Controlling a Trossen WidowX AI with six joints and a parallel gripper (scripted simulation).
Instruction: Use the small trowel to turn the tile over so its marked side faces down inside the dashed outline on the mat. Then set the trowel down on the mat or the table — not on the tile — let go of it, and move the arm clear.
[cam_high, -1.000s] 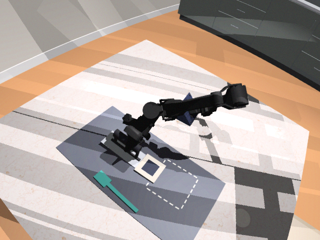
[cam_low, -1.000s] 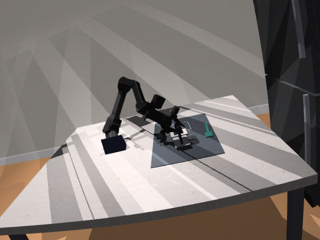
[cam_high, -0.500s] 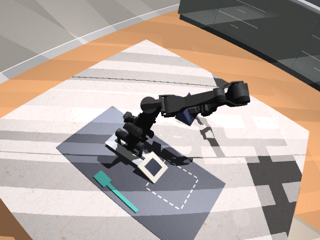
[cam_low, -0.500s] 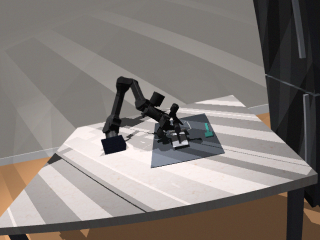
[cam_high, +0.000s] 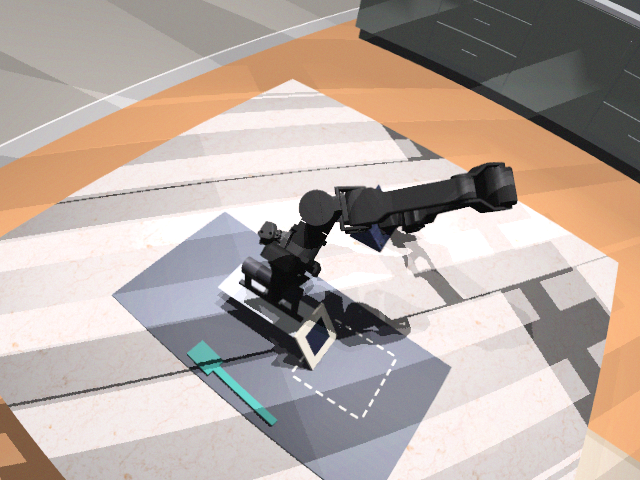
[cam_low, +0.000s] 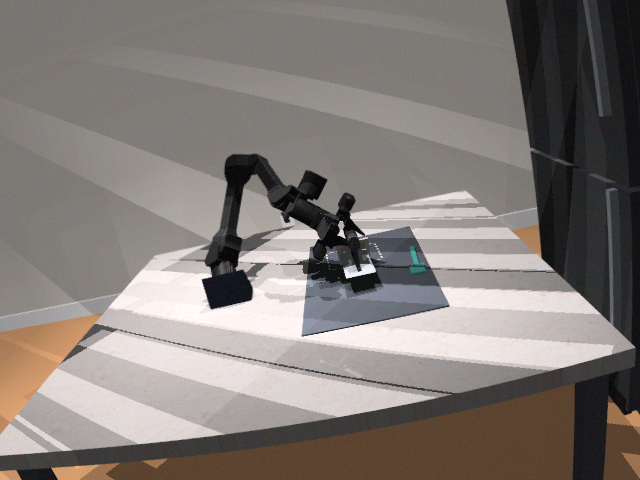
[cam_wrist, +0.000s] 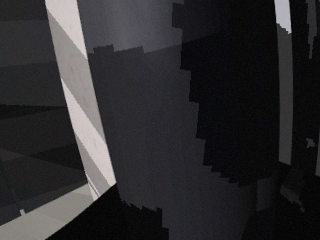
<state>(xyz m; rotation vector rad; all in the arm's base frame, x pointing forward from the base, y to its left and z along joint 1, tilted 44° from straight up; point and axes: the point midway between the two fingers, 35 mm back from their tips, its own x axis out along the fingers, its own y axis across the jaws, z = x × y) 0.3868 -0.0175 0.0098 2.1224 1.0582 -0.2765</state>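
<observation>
Right now the tile is 4 cm behind my gripper tip, 9 cm to the left of it and 6 cm below it. Round my gripper tip: mat 1 cm behind, 3 cm to the left, 12 cm below; teal trowel 13 cm ahead, 2 cm to the left, 9 cm below.
</observation>
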